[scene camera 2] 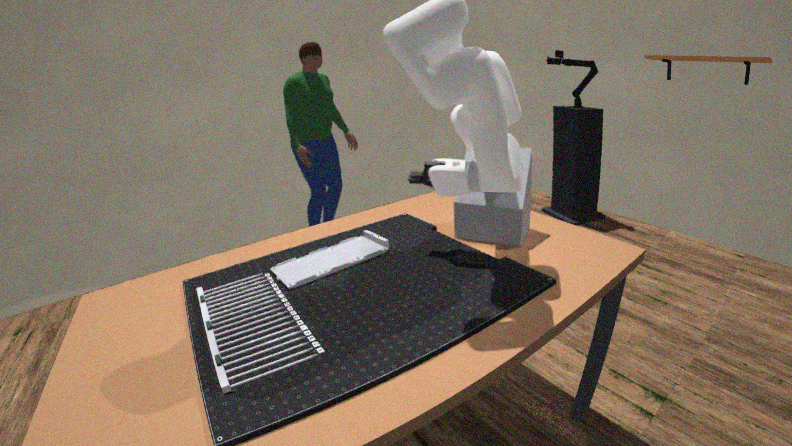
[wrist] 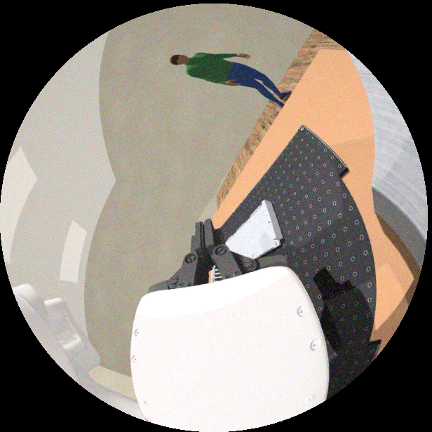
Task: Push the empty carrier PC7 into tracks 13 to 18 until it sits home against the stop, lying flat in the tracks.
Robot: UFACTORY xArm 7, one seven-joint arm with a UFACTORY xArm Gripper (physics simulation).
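Places are measured from the arm's base along level axes (x back, y up, z left), in centimetres.
Where they show: gripper, between the fingertips: (scene camera 2: 409, 177).
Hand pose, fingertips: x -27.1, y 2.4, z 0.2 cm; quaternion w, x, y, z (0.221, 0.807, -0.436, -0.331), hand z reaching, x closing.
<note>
Things, the pixels of their centre, and the offset from my fingertips. "spot": a spot on its surface instead. Level surfaces: height alone.
- white flat carrier, middle of its body: (scene camera 2: 329, 257) dx -24.5, dy -18.8, dz +0.0 cm
- rack's white stop bar, a spot on its surface: (scene camera 2: 212, 337) spot: dx -54.5, dy -18.7, dz +29.6 cm
- black board, height of its surface: dy -20.3 cm
- wooden table, height of its surface: dy -21.6 cm
A white flat carrier (scene camera 2: 330, 258) (wrist: 256, 235) with a raised wall at its end nearer the robot lies on the black perforated board. In the scene view its far end is close to the numbered ends at the far side of the track rack. The rack's white stop bar (scene camera 2: 212, 337) runs along the opposite end of the parallel tracks. Small track labels are too blurred to read, and a small part of the tracks shows between the finger linkages in the wrist view. My gripper (scene camera 2: 411, 177) (wrist: 207, 230) is shut and empty, pointing sideways above the board's robot-side edge, apart from the carrier.
The black board (scene camera 2: 387, 310) (wrist: 312, 200) lies on the wooden table (scene camera 2: 138, 310) (wrist: 340, 100). The grey robot base block (scene camera 2: 487, 221) stands behind it. A person in green (scene camera 2: 310, 110) (wrist: 210, 67) stands beyond the table. A dark pedestal (scene camera 2: 576, 160) with a small black arm stands at the right.
</note>
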